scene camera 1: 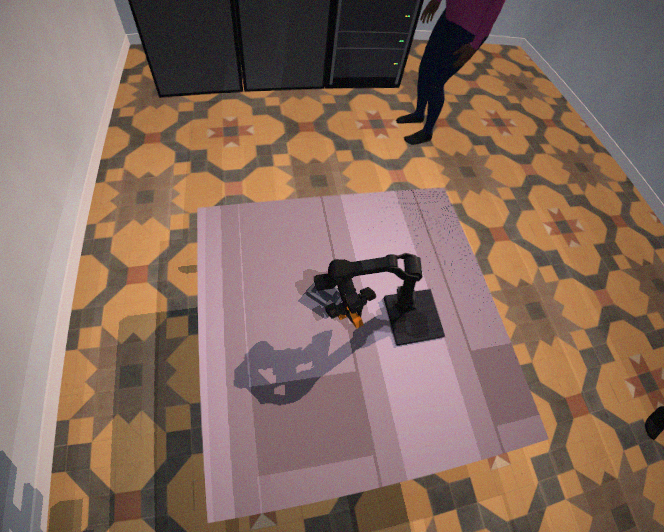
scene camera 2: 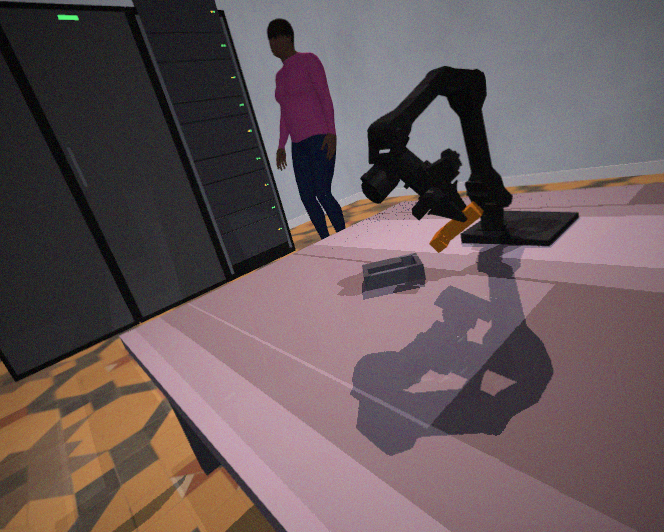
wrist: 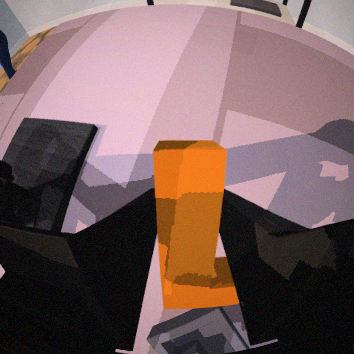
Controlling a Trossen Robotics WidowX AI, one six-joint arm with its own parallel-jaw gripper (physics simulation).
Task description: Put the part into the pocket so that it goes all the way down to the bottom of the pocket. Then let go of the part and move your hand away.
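Seen in the pictures: gripper, fingertip midpoint: (scene camera 1: 356, 320) (scene camera 2: 467, 217) (wrist: 186, 195); arm's base, link origin: (scene camera 1: 403, 305) (scene camera 2: 492, 226) (wrist: 25, 207).
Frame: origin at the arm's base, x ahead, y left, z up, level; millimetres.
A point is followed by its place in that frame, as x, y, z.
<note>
An orange L-shaped part (scene camera 1: 355, 319) @[257, 25, 124] (scene camera 2: 455, 227) @[265, 1, 88] (wrist: 195, 220) @[255, 10, 113] is held in the air, tilted. In the scene camera 2 view its lower end points down and left. My gripper (scene camera 1: 350, 310) @[249, 23, 103] (scene camera 2: 464, 216) @[249, 23, 103] (wrist: 186, 195) @[249, 23, 103] is shut on the part; its black fingers press on both sides of it. The grey block with the pocket (scene camera 2: 394, 275) @[328, -133, 0] (wrist: 172, 326) @[243, -108, 5] lies on the table, apart from the part and to its lower left in the scene camera 2 view. In the scene camera 1 view the arm partly covers the block (scene camera 1: 321, 294) @[307, -170, -19]. The pocket's floor is largely hidden.
The arm's black base plate (scene camera 1: 419, 326) @[-27, 108, -7] (scene camera 2: 532, 231) @[37, 102, -7] (wrist: 75, 175) @[82, 62, -18] lies on the pink table (scene camera 1: 310, 426) @[532, 309, -24] (scene camera 2: 288, 310) @[490, -341, -24] (wrist: 120, 90) @[118, 221, -24], close to the part. Dark cabinets (scene camera 1: 282, 44) (scene camera 2: 72, 166) and a person in a magenta top (scene camera 1: 471, 22) (scene camera 2: 304, 99) stand beyond the table.
</note>
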